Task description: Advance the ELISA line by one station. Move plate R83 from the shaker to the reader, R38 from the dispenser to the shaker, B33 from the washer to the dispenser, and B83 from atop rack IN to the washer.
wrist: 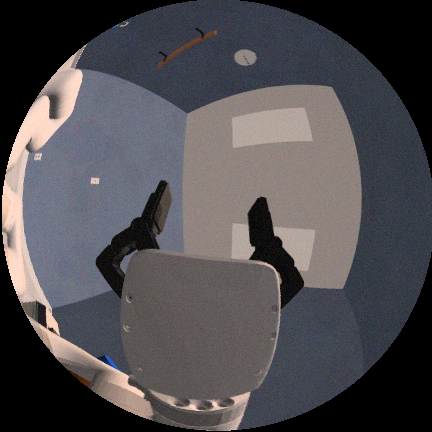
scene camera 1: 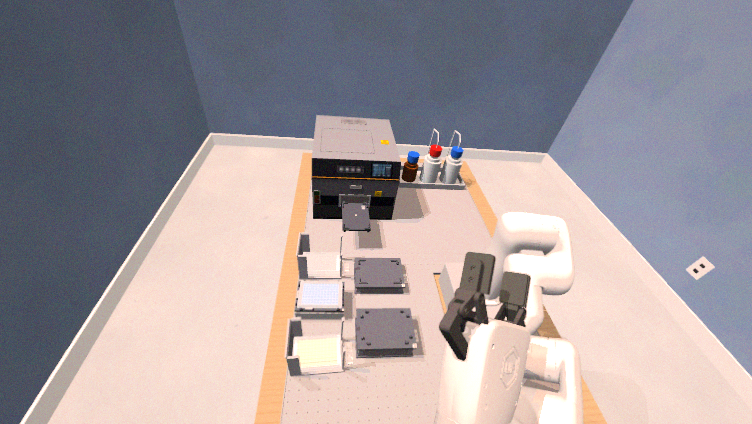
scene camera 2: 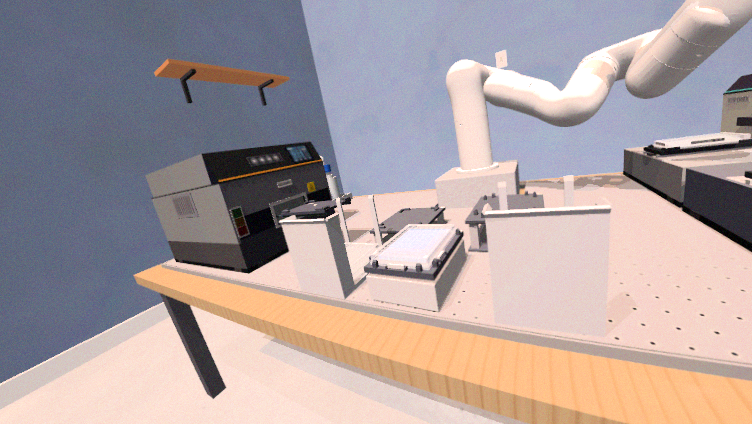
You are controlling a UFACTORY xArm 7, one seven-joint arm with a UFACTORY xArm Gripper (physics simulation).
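Places are measured from the arm's base along level axes (x right, y ahead, z up), in centimetres.
Pixels of known places: gripper, between the fingertips: [wrist: 212,196] [scene camera 1: 500,263]; arm's base, origin of its link: [scene camera 2: 477,169].
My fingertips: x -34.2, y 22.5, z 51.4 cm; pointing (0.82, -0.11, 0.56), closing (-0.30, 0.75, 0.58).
Ahead of a thing's pixels: the offset from my fingertips to its middle. "spot": to the spot under its first point.
My gripper [scene camera 1: 497,268] [wrist: 212,196] is open and empty, raised on the right in scene camera 1, with its fingers pointing up and away from the table. A clear bluish plate @[dx +24.8, dy +27.8, dz -53.9 cm] [scene camera 1: 320,294] [scene camera 2: 417,245] sits flat on a low block with a dark rim. A pale yellow plate @[dx +9.5, dy +25.0, dz -57.3 cm] [scene camera 1: 317,353] lies in the near open-sided rack [scene camera 1: 293,344] [scene camera 2: 547,263]. A white surface, perhaps a plate @[dx +38.8, dy +31.2, dz -57.3 cm] [scene camera 1: 322,264], shows in the far rack @[dx +38.8, dy +31.2, dz -53.7 cm] [scene camera 1: 303,255] [scene camera 2: 315,258]. A white plate @[dx -12.8, dy -30.2, dz -50.5 cm] [scene camera 2: 697,141] rests on a grey device at the right in scene camera 2. Plate labels are too small to read.
A large black and grey instrument @[dx +84.6, dy +28.3, dz -46.6 cm] [scene camera 1: 355,168] [scene camera 2: 236,205] has its dark tray @[dx +56.6, dy +22.4, dz -49.8 cm] [scene camera 1: 355,215] extended. Two dark raised nests @[spot: dx +37.3, dy +10.9, dz -56.1 cm] [scene camera 1: 379,273] @[spot: dx +16.9, dy +7.4, dz -54.1 cm] [scene camera 1: 385,330] stand beside the racks. Bottles @[dx +103.7, dy -8.1, dz -47.8 cm] [scene camera 1: 431,168] stand at the back. The arm's base [scene camera 2: 476,181] is behind the nests.
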